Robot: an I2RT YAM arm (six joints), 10 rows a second.
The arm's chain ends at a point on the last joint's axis. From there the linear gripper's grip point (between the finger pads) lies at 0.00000 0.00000 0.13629 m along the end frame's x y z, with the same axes.
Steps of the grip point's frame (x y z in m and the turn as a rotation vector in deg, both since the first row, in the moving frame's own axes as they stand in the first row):
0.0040 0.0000 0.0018 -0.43 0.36 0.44
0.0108 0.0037 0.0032 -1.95 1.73 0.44
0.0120 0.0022 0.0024 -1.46 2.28 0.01
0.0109 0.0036 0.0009 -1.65 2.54 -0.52
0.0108 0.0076 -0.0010 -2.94 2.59 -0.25
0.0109 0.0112 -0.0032 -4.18 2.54 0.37
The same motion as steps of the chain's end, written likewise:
0.0031 -0.0010 0.0018 -0.43 0.36 0.44
0.0067 -0.0010 0.0033 -1.95 1.73 0.44
0.0066 -0.0013 0.0026 -1.46 2.28 0.01
0.0048 -0.0003 0.0011 -1.65 2.54 -0.52
0.0046 0.0006 -0.0007 -2.94 2.59 -0.25
0.0049 0.0012 -0.0027 -4.18 2.54 0.37

